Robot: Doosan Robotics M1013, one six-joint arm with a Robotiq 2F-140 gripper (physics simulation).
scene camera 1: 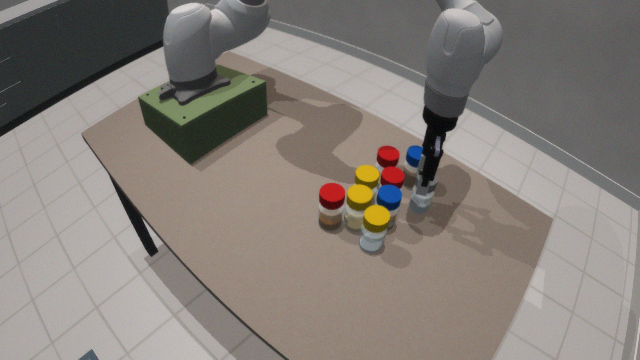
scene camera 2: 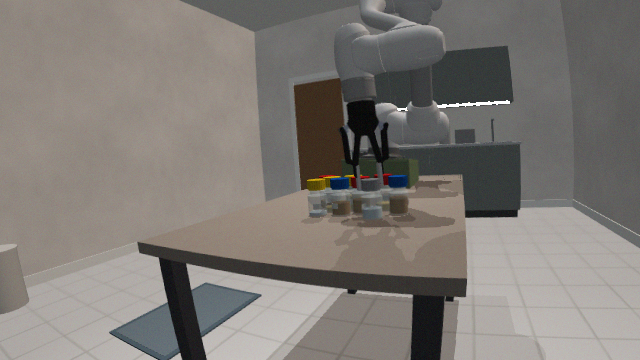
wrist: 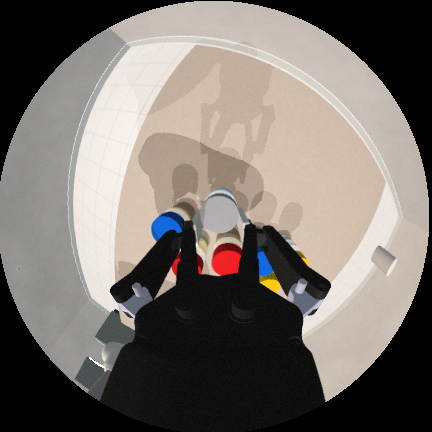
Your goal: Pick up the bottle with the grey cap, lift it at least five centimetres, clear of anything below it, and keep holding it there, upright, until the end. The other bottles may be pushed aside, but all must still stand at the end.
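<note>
The gripper [scene camera 2: 370, 188] [scene camera 1: 421, 184] [wrist: 219, 216]. Grey-capped bottle [scene camera 2: 371, 200] [wrist: 218, 213]. Yellow-capped bottle [scene camera 1: 376, 218]. Red-capped bottle [scene camera 1: 331, 196]. Red-capped bottle [wrist: 227, 246].
</note>
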